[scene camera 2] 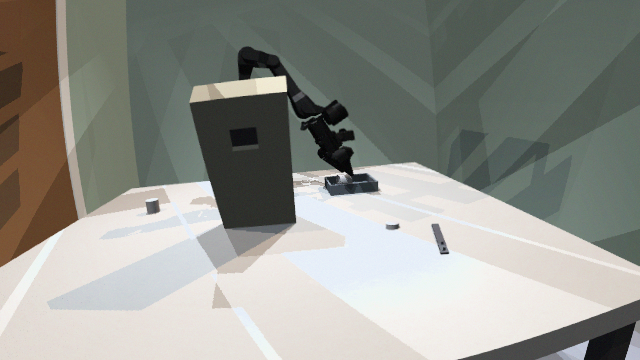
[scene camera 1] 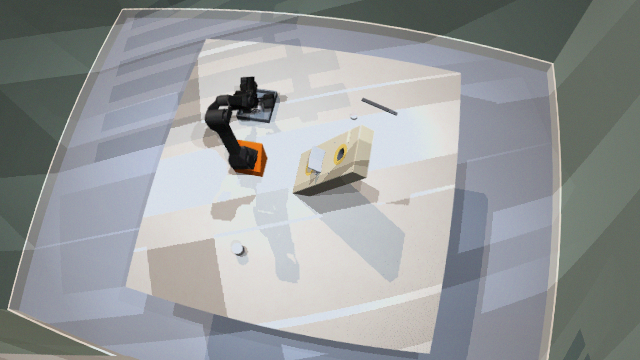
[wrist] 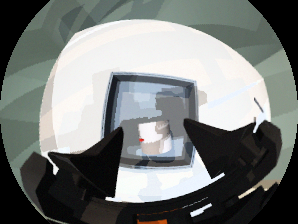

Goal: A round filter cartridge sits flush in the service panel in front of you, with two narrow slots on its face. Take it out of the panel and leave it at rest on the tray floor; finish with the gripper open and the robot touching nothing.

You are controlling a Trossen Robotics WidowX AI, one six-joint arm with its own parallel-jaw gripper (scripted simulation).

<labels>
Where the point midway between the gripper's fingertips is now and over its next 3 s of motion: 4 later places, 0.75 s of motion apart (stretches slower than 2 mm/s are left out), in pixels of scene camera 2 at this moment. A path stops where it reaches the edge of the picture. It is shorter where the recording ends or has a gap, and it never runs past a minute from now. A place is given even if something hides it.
My gripper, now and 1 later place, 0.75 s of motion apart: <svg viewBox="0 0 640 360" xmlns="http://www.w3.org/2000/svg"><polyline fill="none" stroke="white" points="347,173 347,155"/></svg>
</labels>
